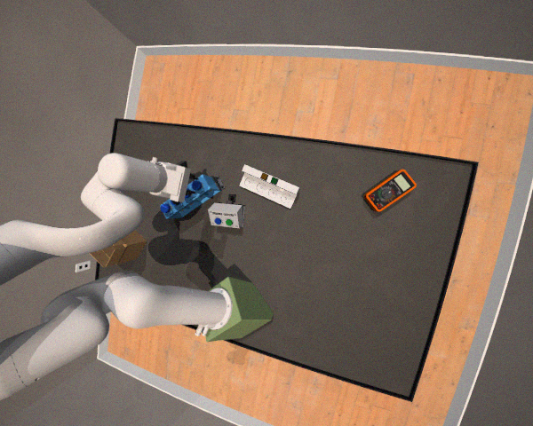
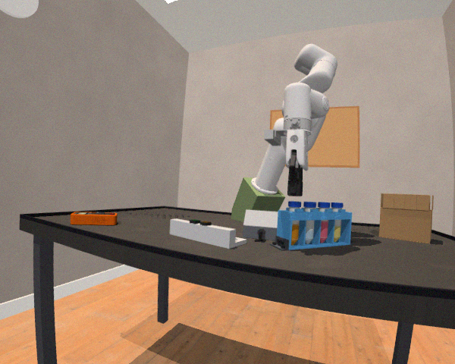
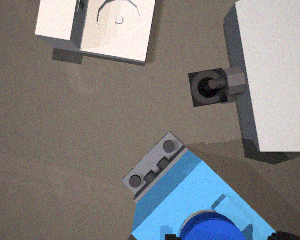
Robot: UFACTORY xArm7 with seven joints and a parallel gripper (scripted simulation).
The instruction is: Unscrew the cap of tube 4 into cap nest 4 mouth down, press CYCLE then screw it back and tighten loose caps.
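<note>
The tube neck is 40 mm below my hand. The rest, counted from my hand: blue cycle key (110 mm behind, 90 mm to the right, 90 mm below); then blue cap (40 mm below); then key housing (110 mm to the right, 100 mm below, 80 mm behind).
</note>
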